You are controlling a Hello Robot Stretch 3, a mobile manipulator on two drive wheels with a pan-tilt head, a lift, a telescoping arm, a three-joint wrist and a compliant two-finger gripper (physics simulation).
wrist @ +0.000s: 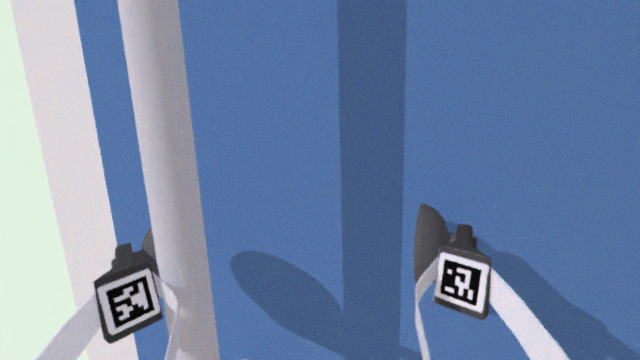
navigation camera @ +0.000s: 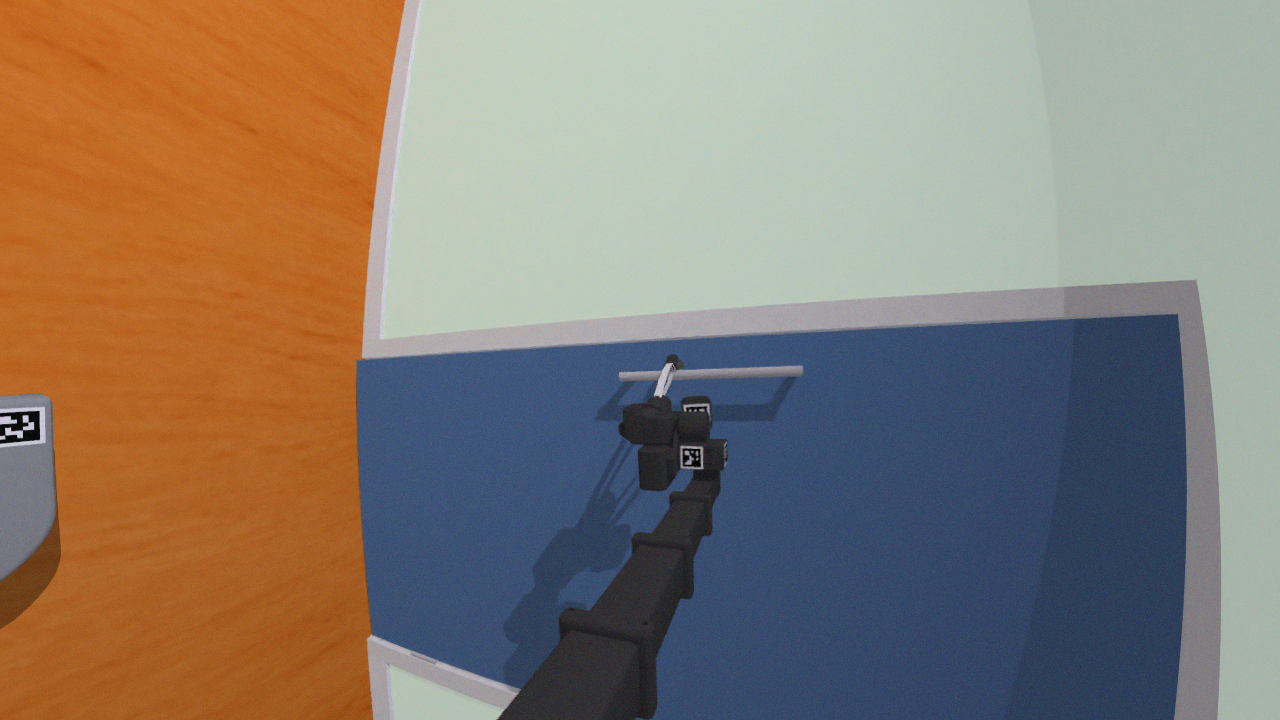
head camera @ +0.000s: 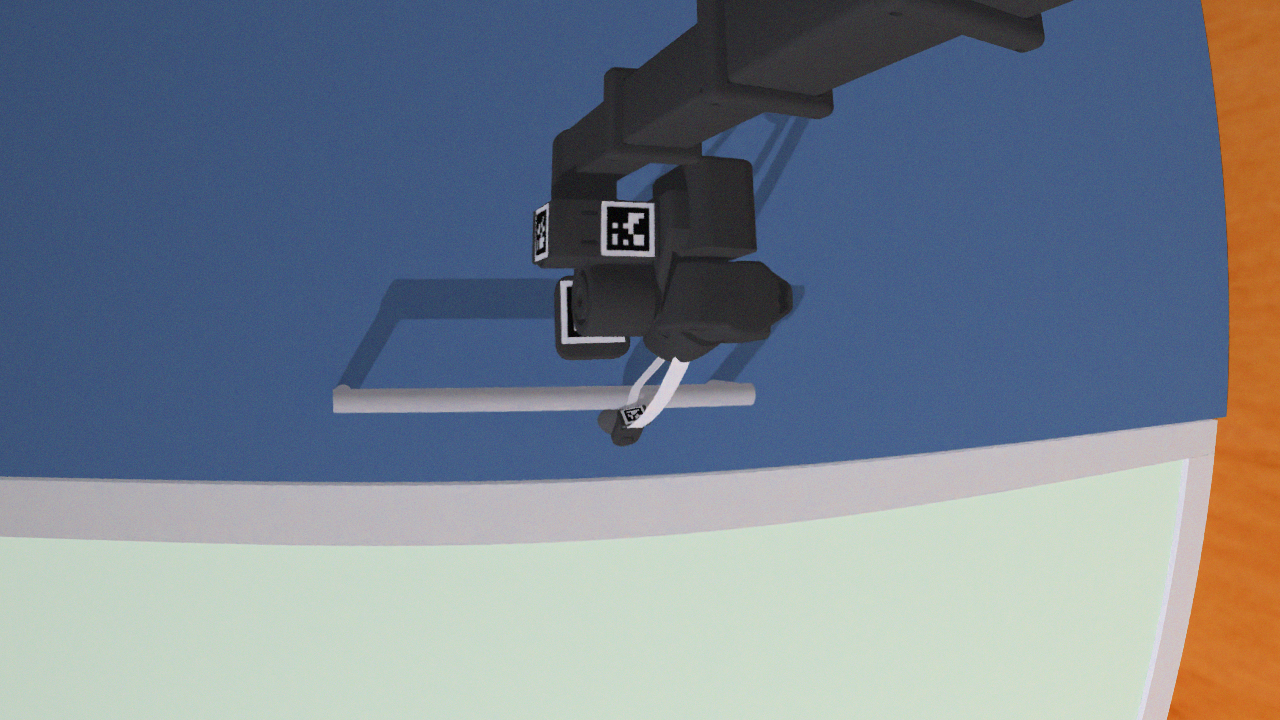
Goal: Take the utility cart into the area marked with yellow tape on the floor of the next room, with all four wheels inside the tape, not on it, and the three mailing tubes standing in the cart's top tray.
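Frame: origin at the robot's base, x left, y down, z back, level; centimetres.
Seen in the pictures: gripper, fingertip midpoint: (wrist: 297, 238) (navigation camera: 677, 393).
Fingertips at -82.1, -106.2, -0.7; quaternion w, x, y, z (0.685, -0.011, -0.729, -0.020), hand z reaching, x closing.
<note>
A point is followed by its place in that frame, as x, y, z.
A blue door (head camera: 223, 134) {-83.1, -142.6, 18.5} (navigation camera: 895, 537) {-82.9, -148.3, 28.0} (wrist: 525, 125) {-83.2, -111.9, 11.3} carries a long pale bar handle (head camera: 492, 398) {-76.5, -117.8, -4.6} (navigation camera: 742, 372) {-76.5, -120.1, -4.8} (wrist: 165, 125) {-76.6, -112.7, -4.3}. The head and navigation views are turned sideways. My gripper (head camera: 631, 394) (navigation camera: 671, 374) {-82.1, -106.2, -0.7} (wrist: 297, 238) {-82.1, -106.2, -0.7} is open at the handle. In the wrist view the bar runs between the two fingers, close against or beside the left fingertip and partly covering it; a wide gap separates it from the right fingertip. In the head view one fingertip shows past the bar, the other is hidden by the wrist. The cart, mailing tubes and yellow tape do not show.
A pale frame (head camera: 358, 514) {-86.2, -129.1, -15.5} (navigation camera: 805, 315) {-86.2, -132.8, -15.9} (wrist: 65, 125) {-86.3, -112.6, -16.3} borders the door beside the handle, with a pale green wall (head camera: 537, 626) {-88.2, -112.2, -27.6} (navigation camera: 716, 179) {-89.5, -115.9, -49.3} beyond it. The orange wood floor (head camera: 1253, 268) {-78.2, 0.0, 12.1} (navigation camera: 179, 268) {-38.3, 0.0, -33.1} meets the door's bottom edge. Part of my grey base (navigation camera: 26, 501) {-13.7, -16.0, 12.3} shows in the navigation view.
</note>
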